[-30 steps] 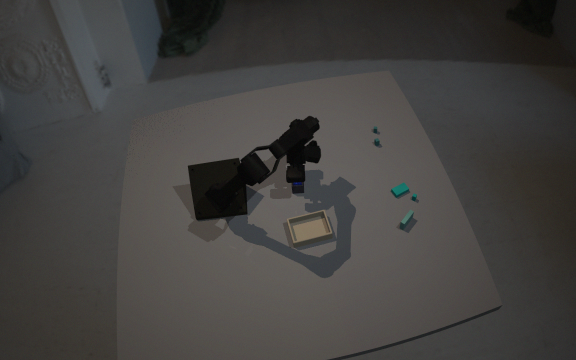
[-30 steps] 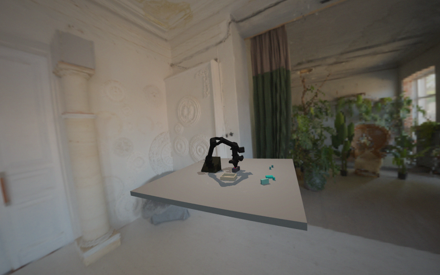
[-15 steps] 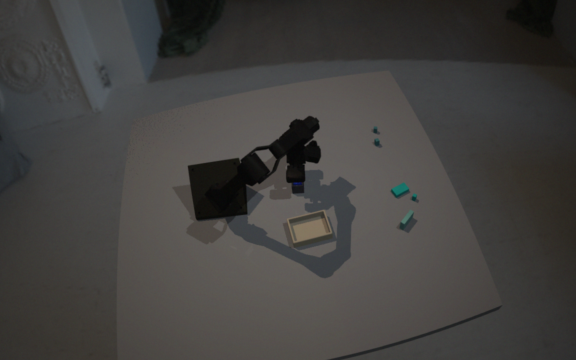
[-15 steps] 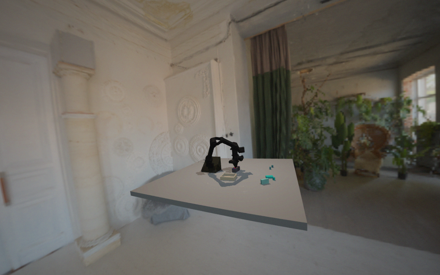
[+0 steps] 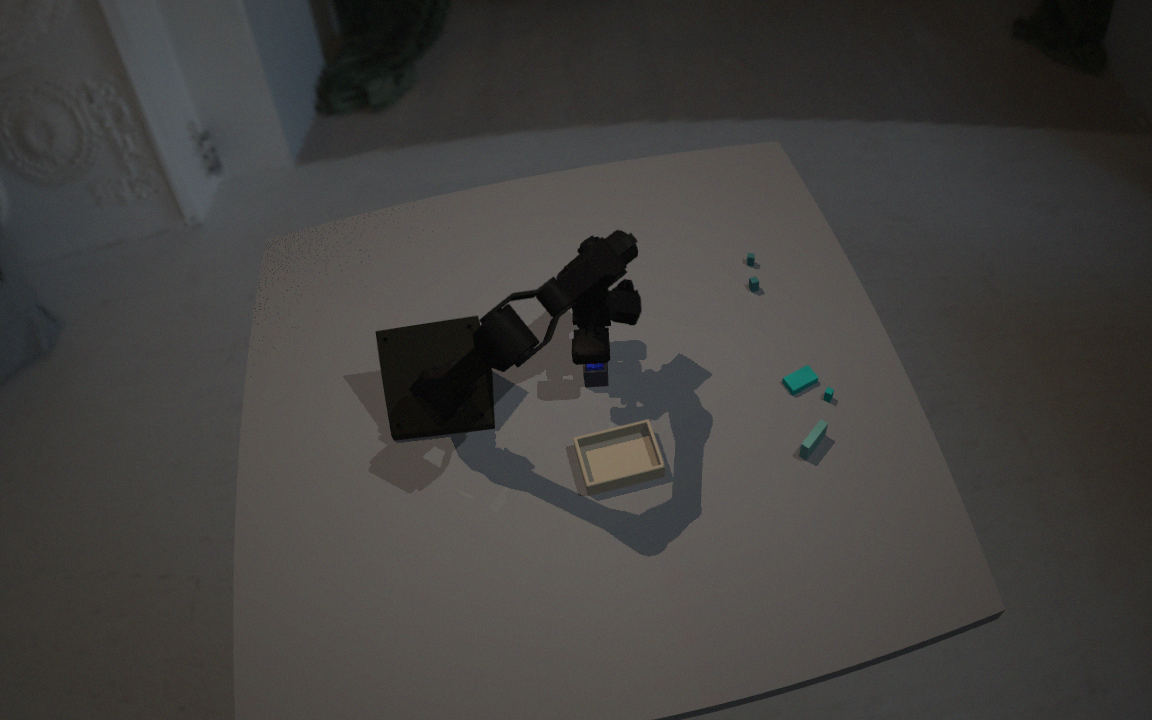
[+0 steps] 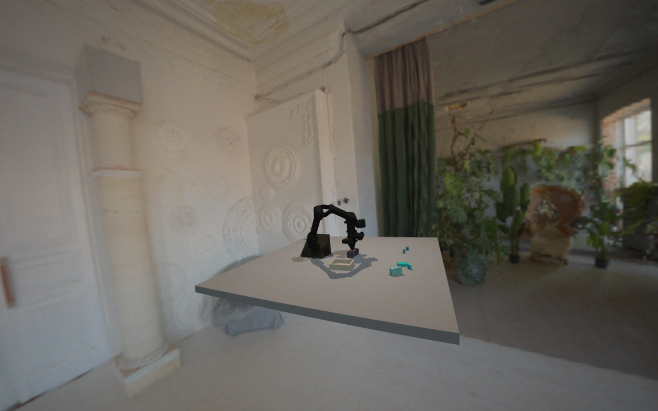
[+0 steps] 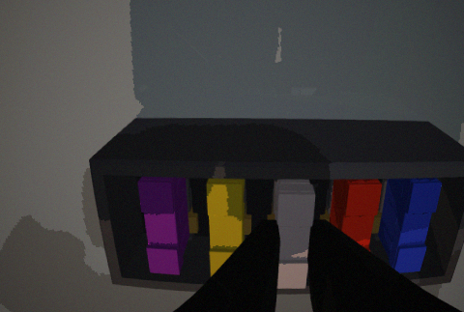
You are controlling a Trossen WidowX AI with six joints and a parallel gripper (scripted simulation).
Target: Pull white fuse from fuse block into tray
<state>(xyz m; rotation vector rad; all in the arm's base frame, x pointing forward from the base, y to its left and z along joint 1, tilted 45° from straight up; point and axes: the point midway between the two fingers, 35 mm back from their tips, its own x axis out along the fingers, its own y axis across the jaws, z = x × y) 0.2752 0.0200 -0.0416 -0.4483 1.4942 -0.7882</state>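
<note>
The yellow fuse lies 20 mm to the left of my gripper tip and 10 mm below it. Also, from my gripper tip: white fuse: 10 mm below; purple fuse: 30 mm to the left, 10 mm below, 10 mm ahead; red fuse: 20 mm to the right, 10 mm below.
</note>
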